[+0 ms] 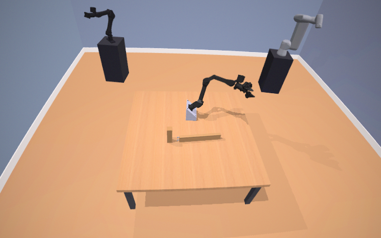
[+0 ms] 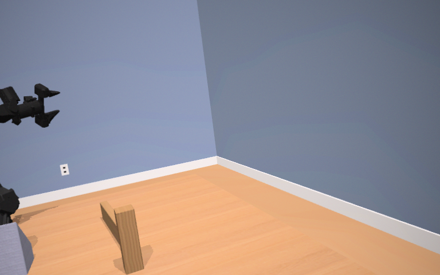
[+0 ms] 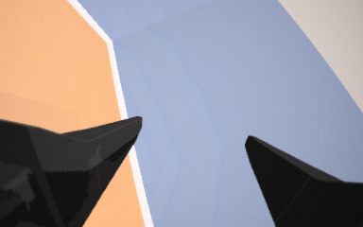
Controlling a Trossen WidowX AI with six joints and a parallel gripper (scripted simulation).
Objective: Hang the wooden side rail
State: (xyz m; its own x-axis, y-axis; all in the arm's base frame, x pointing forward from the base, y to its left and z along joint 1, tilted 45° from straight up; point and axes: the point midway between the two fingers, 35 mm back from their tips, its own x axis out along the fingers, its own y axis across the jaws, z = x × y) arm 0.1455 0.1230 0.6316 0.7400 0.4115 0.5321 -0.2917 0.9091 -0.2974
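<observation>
Now: gripper tip 72 cm to the left of the headboard post, 42 cm above it and 22 cm short of it.
</observation>
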